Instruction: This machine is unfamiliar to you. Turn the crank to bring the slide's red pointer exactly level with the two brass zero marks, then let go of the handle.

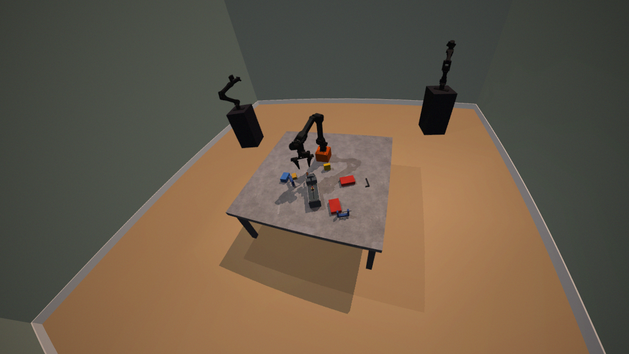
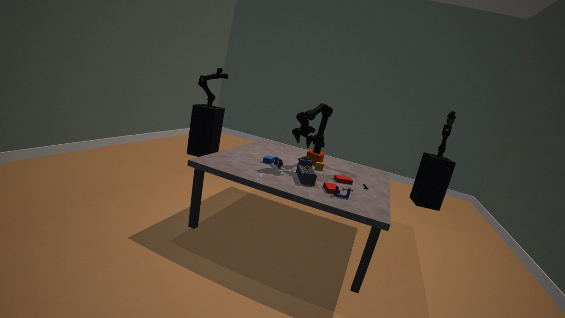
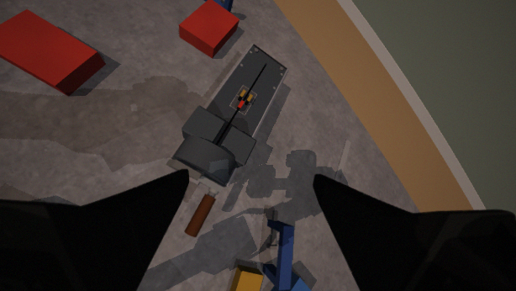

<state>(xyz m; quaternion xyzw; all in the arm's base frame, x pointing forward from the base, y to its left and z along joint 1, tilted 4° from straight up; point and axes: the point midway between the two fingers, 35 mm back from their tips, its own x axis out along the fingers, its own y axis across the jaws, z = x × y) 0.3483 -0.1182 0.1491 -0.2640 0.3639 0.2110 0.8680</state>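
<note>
Right now the brown crank handle is 120 mm below my gripper tip and 50 mm behind it. The rest, counted from my gripper tip: yellow cube: 200 mm behind, 170 mm below, 150 mm to the left; then red pointer: 120 mm below, 110 mm ahead, 60 mm to the left; then blue block: 230 mm to the right, 180 mm below, 80 mm behind.
</note>
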